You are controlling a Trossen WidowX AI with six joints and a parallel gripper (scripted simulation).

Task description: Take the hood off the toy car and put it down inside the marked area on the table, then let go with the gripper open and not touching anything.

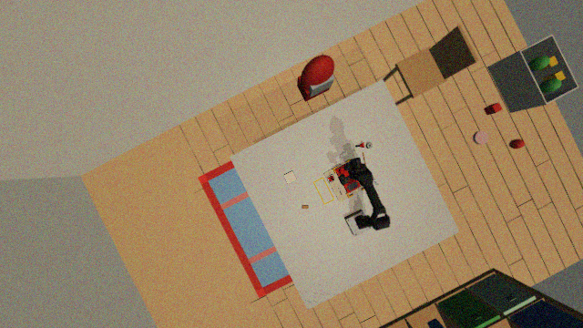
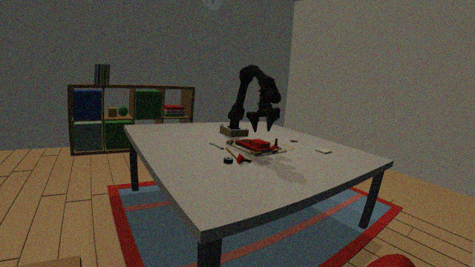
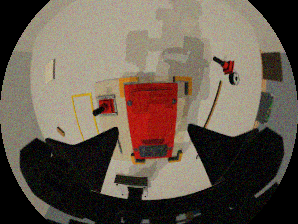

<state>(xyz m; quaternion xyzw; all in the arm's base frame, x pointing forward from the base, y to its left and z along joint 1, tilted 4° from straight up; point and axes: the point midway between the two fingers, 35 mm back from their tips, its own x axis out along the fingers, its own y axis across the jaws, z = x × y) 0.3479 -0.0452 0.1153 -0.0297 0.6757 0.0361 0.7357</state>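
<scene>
The red hood lies 10 mm behind my gripper tip and 60 mm below it. From my gripper tip the other things lie so: grey tool (130 mm behind, 190 mm to the right, 100 mm below); thin stick (170 mm to the right, 100 mm below); black wheel (110 mm ahead, 250 mm to the right, 90 mm below).
</scene>
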